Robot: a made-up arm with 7 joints. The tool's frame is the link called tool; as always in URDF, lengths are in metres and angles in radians. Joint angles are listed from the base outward. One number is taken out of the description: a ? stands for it. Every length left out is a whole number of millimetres.
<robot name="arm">
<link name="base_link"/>
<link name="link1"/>
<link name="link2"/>
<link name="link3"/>
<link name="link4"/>
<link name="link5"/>
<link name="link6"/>
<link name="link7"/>
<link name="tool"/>
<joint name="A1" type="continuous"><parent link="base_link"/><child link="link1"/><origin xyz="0 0.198 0.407" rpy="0 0 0"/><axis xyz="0 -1 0"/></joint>
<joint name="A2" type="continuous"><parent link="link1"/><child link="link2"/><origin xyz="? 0 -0.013" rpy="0 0 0"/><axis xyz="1 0 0"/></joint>
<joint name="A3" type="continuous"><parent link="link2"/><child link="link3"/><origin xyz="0 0.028 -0.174" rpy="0 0 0"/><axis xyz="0 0 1"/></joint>
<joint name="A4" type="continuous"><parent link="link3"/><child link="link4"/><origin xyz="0.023 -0.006 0" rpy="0 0 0"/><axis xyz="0 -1 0"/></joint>
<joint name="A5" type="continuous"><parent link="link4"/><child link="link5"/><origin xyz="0.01 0 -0.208" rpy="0 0 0"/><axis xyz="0 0 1"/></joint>
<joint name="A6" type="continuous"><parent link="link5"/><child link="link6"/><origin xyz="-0.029 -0.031 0" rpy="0 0 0"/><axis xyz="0 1 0"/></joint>
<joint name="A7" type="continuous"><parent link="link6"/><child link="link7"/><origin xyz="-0.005 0 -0.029" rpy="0 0 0"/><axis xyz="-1 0 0"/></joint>
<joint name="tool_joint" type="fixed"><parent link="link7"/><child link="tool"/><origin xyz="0 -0.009 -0.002" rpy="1.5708 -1.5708 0"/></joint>
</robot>
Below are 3 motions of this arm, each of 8 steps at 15 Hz.
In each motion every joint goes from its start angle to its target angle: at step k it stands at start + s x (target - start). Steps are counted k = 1, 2, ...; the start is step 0. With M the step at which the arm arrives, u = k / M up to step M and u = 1 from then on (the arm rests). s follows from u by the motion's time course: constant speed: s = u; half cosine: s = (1 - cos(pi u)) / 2; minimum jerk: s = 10 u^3 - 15 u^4 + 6 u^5.
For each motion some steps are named. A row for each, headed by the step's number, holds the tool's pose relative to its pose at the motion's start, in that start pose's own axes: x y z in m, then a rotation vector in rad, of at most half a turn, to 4 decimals.
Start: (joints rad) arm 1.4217 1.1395 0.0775 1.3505 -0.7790 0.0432 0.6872
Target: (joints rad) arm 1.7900 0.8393 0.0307 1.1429 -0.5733 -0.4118 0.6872
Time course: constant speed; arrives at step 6
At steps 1, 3, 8:
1: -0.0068 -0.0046 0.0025 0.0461 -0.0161 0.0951
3: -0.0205 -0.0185 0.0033 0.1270 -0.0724 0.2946
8: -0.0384 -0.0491 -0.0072 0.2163 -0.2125 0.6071

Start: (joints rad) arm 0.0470 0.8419 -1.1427 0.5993 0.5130 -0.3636 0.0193
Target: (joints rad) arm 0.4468 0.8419 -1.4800 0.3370 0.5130 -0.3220 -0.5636
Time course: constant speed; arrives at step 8
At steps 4, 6, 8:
4: -0.0159 -0.0019 -0.0454 -0.1253 -0.3831 -0.0324
6: -0.0207 -0.0044 -0.0719 -0.1919 -0.5849 -0.0389
8: -0.0228 -0.0081 -0.1005 -0.2603 -0.7930 -0.0390

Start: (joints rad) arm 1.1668 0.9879 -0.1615 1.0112 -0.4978 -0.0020 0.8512
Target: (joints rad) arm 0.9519 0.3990 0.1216 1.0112 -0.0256 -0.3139 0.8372
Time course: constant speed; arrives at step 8
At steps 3, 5, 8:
3: -0.0399 -0.0402 0.0437 0.1691 0.0581 0.3782
5: -0.0581 -0.0676 0.0741 0.3126 0.0753 0.6106
8: -0.0742 -0.1071 0.1192 0.5748 0.0607 0.9164

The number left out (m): -0.035
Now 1 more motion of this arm.
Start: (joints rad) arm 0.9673 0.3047 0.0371 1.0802 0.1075 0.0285 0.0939
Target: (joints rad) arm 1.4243 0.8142 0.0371 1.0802 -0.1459 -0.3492 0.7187
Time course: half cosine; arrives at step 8
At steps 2, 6, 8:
2: -0.0086 -0.0240 -0.0257 -0.1068 0.0434 0.1118
6: 0.0007 -0.1528 -0.1439 -0.7388 0.1916 0.4364
8: 0.0137 -0.1791 -0.1660 -0.8830 0.2039 0.4500

